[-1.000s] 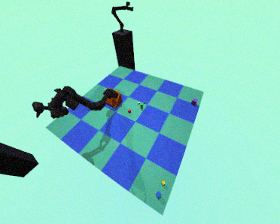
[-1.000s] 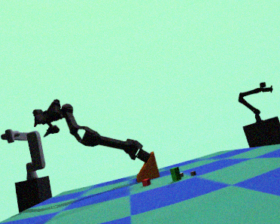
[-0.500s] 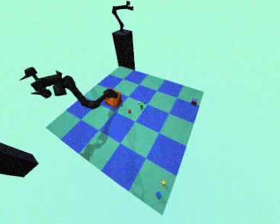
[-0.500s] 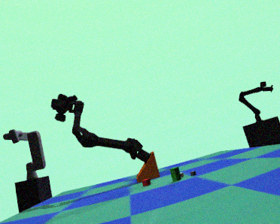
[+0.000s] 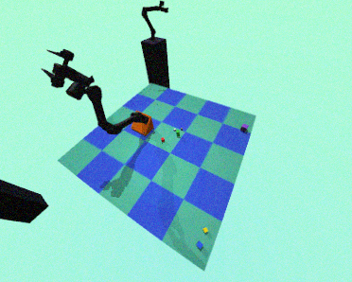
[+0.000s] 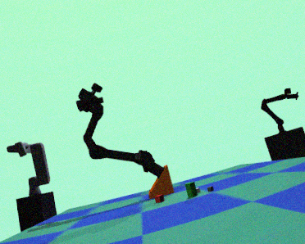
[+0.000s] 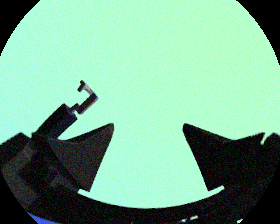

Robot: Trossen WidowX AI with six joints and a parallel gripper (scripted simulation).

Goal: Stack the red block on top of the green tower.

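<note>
Now: gripper tip 380 mm short of the red block, 310 mm to the right of it and 680 mm above it. Round my gripper tip: purple block: 910 mm ahead, 820 mm to the left, 670 mm below; blue block: 1000 mm ahead, 140 mm to the right, 680 mm below; yellow block: 990 mm ahead, 60 mm to the right, 680 mm below.
</note>
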